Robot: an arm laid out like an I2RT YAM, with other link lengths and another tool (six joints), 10 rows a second.
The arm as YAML. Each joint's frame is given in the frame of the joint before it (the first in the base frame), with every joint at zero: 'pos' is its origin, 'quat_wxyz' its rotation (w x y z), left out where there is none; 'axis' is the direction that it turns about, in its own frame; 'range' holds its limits. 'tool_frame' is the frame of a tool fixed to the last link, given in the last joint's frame.
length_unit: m
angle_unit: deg
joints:
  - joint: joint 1
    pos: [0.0, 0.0, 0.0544]
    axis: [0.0, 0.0, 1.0]
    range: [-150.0, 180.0]
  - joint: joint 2
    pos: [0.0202, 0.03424, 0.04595]
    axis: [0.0, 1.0, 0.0]
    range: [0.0, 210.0]
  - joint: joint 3
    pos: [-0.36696, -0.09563, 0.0]
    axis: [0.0, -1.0, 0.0]
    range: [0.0, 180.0]
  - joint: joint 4
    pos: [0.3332, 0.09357, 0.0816]
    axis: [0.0, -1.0, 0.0]
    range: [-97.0, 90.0]
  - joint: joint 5
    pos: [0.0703, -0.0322, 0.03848]
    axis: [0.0, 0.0, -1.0]
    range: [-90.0, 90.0]
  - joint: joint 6
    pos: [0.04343, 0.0, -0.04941]
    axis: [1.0, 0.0, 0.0]
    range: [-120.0, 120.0]
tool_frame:
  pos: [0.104, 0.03, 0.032]
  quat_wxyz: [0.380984, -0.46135, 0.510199, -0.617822]
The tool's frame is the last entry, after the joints.
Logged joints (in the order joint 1, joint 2, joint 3, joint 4, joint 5, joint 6), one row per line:
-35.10, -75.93, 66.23, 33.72, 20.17, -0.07
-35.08, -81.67, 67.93, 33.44, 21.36, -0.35
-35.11, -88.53, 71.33, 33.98, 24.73, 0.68
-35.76, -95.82, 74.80, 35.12, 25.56, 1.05
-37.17, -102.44, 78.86, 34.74, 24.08, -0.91
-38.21, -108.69, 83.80, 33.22, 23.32, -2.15
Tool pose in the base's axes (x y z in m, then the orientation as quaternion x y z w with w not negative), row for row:
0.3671, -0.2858, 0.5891, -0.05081, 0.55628, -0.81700, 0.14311
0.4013, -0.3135, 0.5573, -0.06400, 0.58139, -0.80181, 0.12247
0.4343, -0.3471, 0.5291, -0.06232, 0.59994, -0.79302, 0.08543
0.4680, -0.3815, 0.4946, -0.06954, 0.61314, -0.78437, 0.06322
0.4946, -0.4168, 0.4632, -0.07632, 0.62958, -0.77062, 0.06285
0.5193, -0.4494, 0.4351, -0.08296, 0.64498, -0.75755, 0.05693
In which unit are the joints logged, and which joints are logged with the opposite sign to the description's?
The joints are logged in degrees. Opposite sign: joint 2, joint 6.
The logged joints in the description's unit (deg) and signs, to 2 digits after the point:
-35.10, 75.93, 66.23, 33.72, 20.17, 0.07
-35.08, 81.67, 67.93, 33.44, 21.36, 0.35
-35.11, 88.53, 71.33, 33.98, 24.73, -0.68
-35.76, 95.82, 74.80, 35.12, 25.56, -1.05
-37.17, 102.44, 78.86, 34.74, 24.08, 0.91
-38.21, 108.69, 83.80, 33.22, 23.32, 2.15

